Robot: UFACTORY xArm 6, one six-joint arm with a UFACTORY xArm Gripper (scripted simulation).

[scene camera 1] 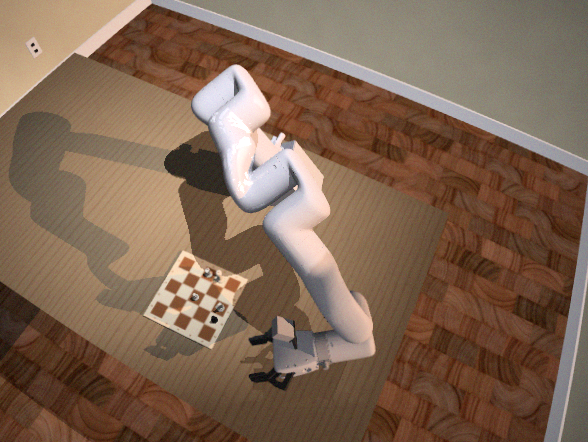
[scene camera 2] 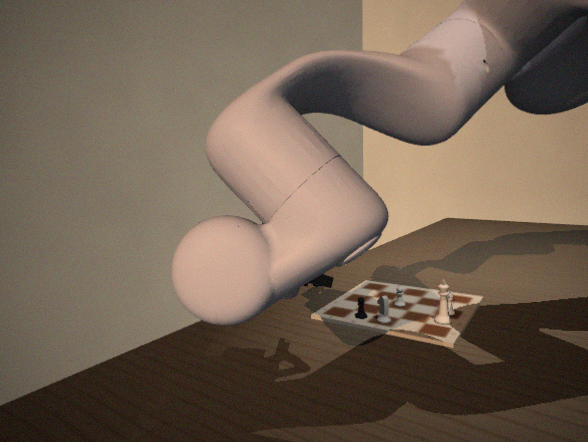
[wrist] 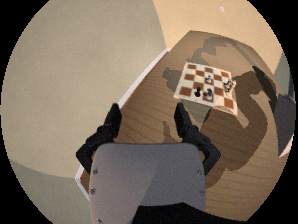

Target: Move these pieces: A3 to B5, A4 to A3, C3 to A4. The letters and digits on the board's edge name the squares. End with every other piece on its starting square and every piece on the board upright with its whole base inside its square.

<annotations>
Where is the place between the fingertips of my gripper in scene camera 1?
At 250, 359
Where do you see a chessboard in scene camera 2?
415, 321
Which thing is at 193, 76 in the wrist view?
A chessboard.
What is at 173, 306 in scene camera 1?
A chessboard.
</annotations>
